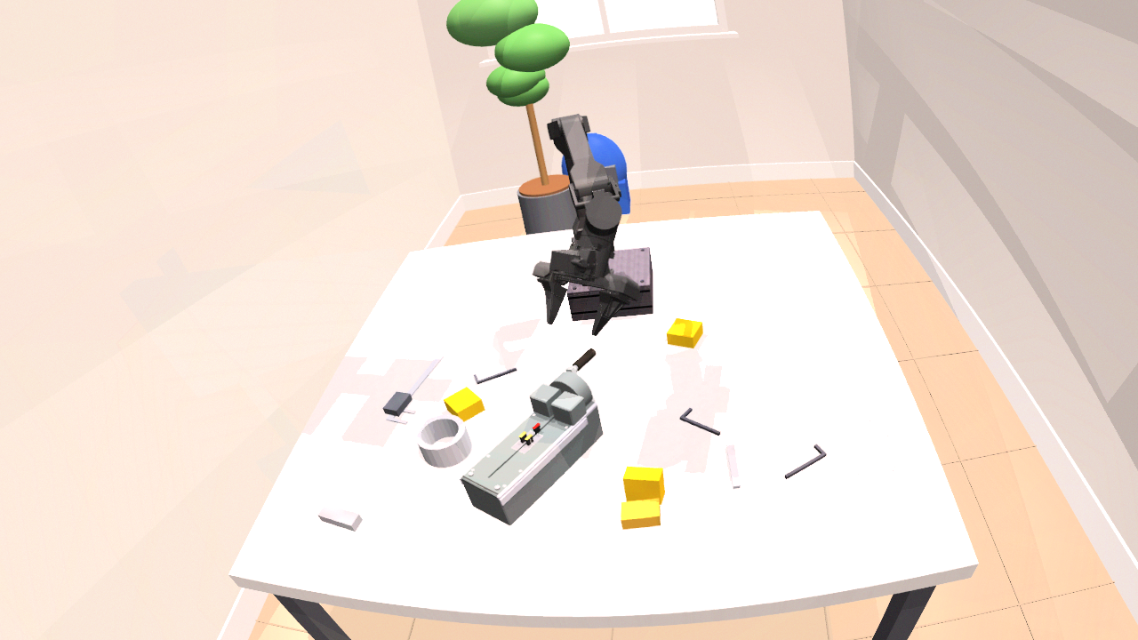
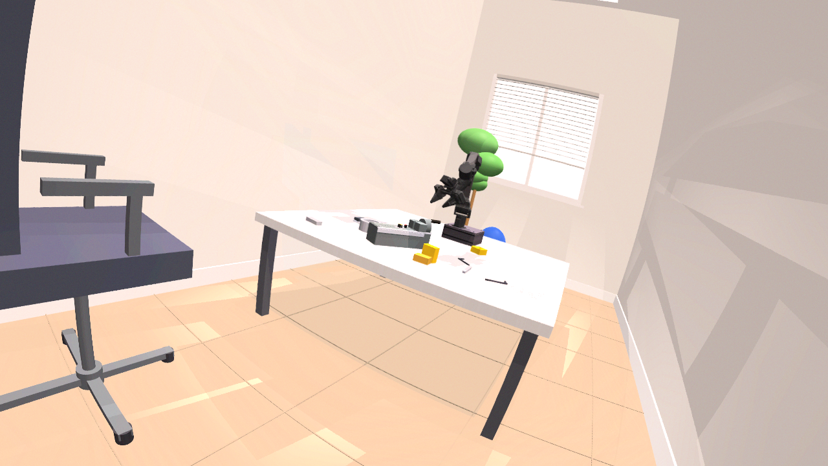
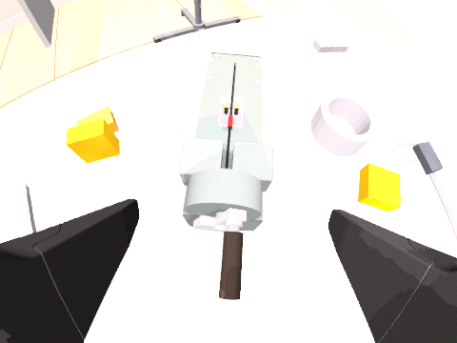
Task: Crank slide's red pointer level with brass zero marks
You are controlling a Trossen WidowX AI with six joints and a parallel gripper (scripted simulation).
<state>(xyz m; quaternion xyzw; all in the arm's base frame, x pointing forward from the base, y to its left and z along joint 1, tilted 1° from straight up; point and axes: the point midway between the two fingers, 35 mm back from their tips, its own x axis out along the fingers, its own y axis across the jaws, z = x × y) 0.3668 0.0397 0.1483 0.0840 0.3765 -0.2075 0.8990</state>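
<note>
My gripper tip is 80 mm above the brown crank handle, 20 mm past it and 10 mm to the right of it. Round my gripper tip: red pointer: 120 mm ahead, 110 mm below, 60 mm to the right.
</note>
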